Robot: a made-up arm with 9 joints. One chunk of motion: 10 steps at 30 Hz.
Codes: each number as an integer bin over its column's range. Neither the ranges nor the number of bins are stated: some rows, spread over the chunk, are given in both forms.
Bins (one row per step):
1: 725 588 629 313 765 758 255 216 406
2: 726 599 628 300 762 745 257 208 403
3: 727 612 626 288 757 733 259 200 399
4: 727 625 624 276 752 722 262 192 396
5: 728 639 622 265 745 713 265 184 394
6: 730 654 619 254 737 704 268 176 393
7: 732 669 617 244 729 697 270 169 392
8: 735 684 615 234 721 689 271 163 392
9: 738 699 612 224 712 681 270 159 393
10: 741 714 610 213 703 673 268 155 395
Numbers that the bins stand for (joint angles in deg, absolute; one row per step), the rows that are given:
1: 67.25 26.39 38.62 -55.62 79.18 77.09 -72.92 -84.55 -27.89
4: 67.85 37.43 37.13 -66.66 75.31 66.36 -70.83 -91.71 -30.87
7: 69.34 50.55 35.04 -76.20 68.45 58.90 -68.45 -98.57 -32.06
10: 72.02 63.97 32.96 -85.45 60.69 51.74 -69.04 -102.74 -31.17
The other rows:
2: 67.55 29.67 38.32 -59.50 78.29 73.22 -72.32 -86.94 -28.78
3: 67.85 33.55 37.73 -63.08 76.80 69.64 -71.73 -89.32 -29.97
5: 68.15 41.60 36.53 -69.94 73.22 63.67 -69.94 -94.09 -31.46
6: 68.74 46.08 35.64 -73.22 70.83 60.99 -69.04 -96.48 -31.76
8: 70.24 55.02 34.45 -79.18 66.06 56.52 -68.15 -100.36 -32.06
9: 71.13 59.50 33.55 -82.16 63.38 54.13 -68.45 -101.55 -31.76

